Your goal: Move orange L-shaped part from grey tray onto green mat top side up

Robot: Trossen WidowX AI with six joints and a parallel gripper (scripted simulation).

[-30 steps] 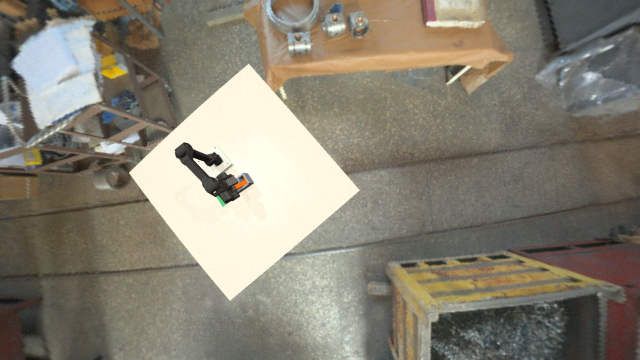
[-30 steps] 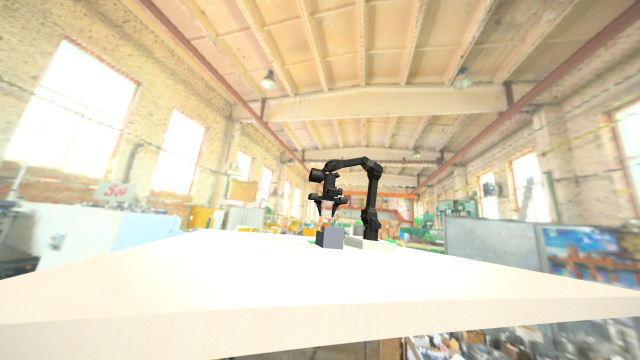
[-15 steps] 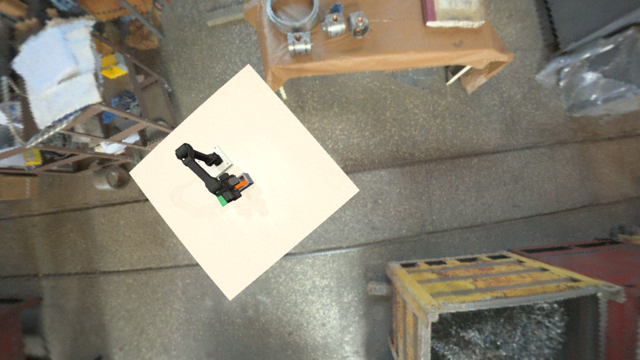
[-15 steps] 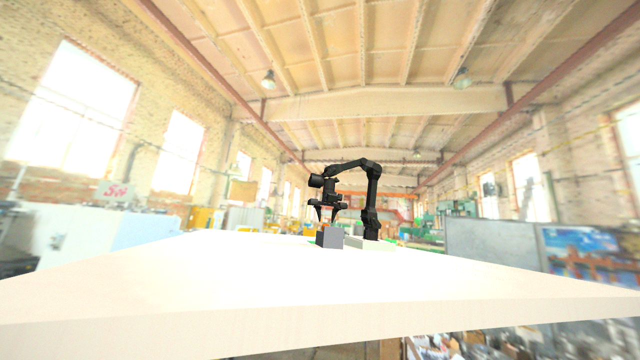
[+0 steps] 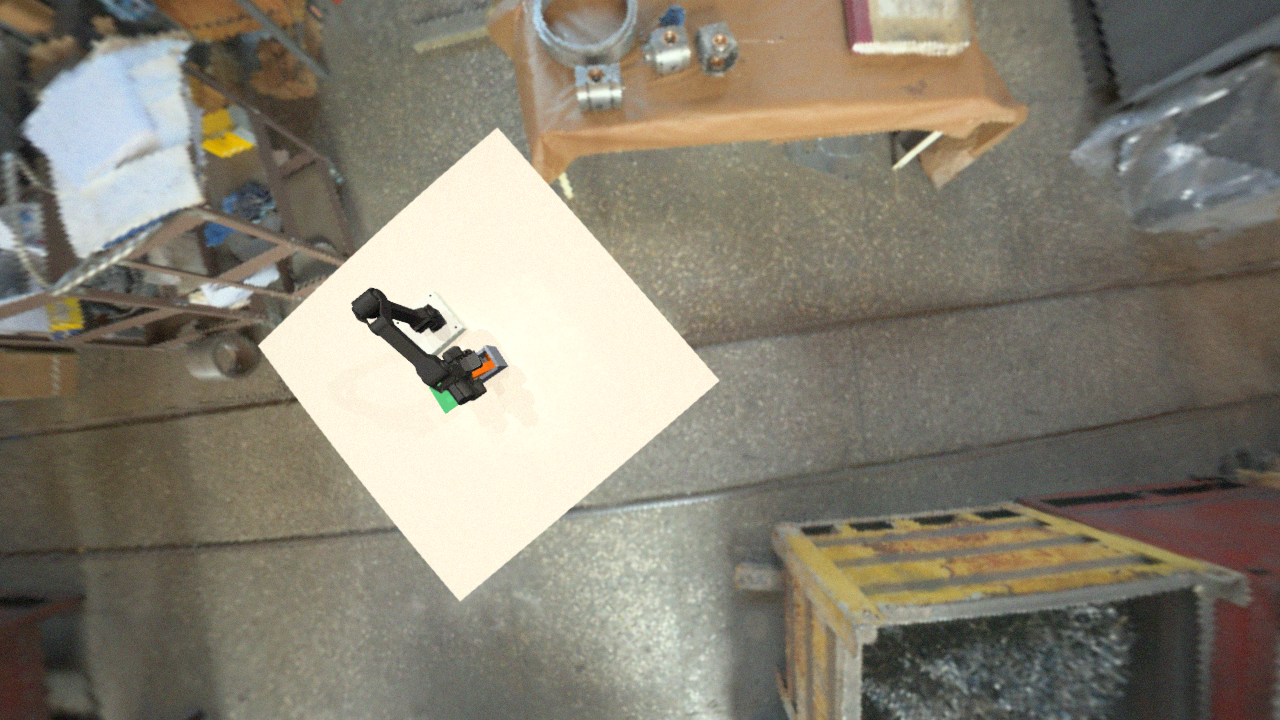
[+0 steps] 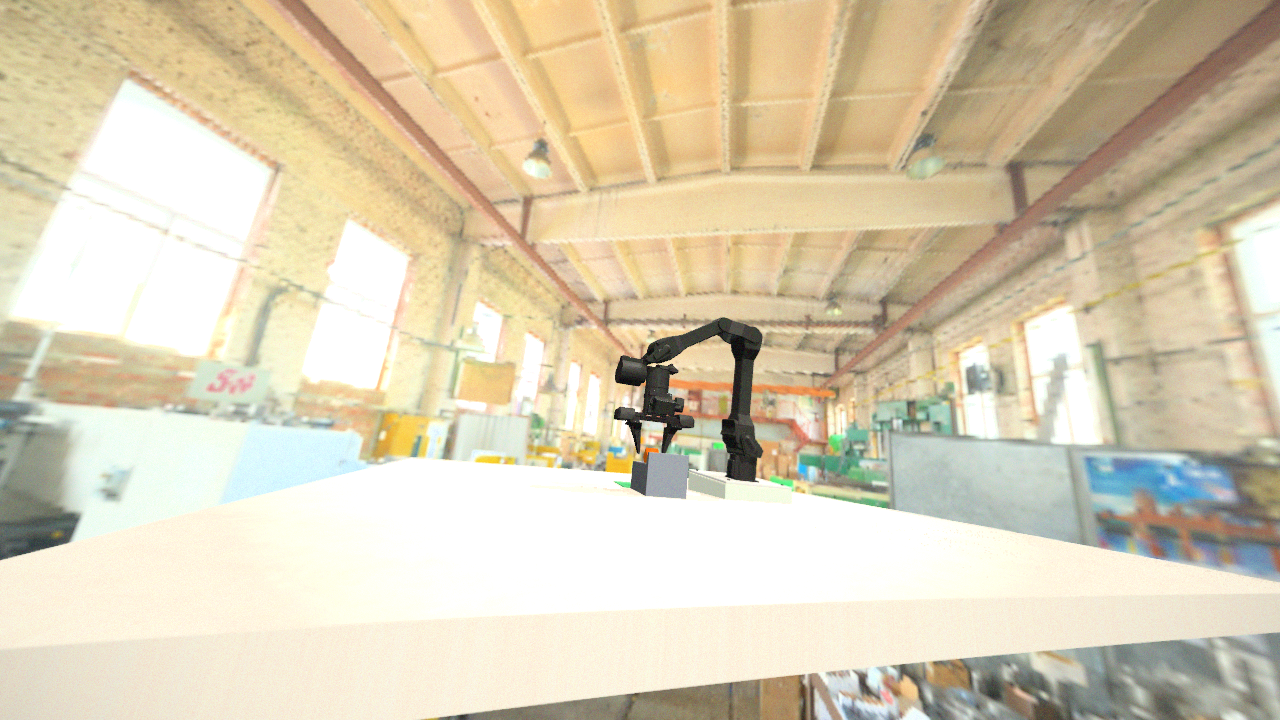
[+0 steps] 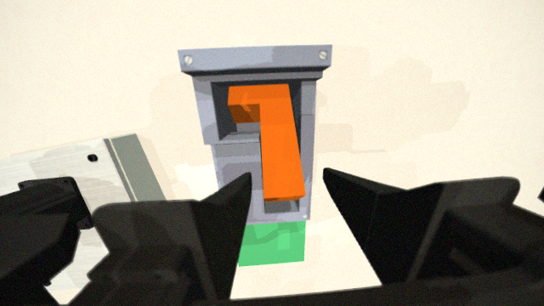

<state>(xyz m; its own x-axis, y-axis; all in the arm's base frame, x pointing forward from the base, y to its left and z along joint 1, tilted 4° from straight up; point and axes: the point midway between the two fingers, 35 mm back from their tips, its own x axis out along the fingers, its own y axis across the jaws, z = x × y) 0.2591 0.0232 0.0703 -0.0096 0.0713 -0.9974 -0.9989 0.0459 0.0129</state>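
My gripper tip is 20 mm past the orange L-shaped part, 40 mm to the right of it and 40 mm above it. Also, from my gripper tip: green mat: 30 mm behind, 140 mm to the right, 100 mm below.
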